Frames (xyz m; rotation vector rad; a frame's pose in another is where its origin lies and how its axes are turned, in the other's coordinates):
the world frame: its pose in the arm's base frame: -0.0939 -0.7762 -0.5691 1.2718 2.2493 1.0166
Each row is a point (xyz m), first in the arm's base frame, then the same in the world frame.
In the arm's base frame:
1: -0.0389 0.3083 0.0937
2: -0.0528 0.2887 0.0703
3: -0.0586 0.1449 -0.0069
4: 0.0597 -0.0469 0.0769
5: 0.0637 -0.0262 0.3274
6: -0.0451 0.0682 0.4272
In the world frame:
1: 0.9143 0.8841 0.0312
2: 0.9042 0.8521 0.0305
3: 0.7825 0.7436 0.0200
4: 0.5603 0.8106 -0.0426
5: 0.5846 1.0045 -0.2008
6: 0.7256 1.0458 -0.2961

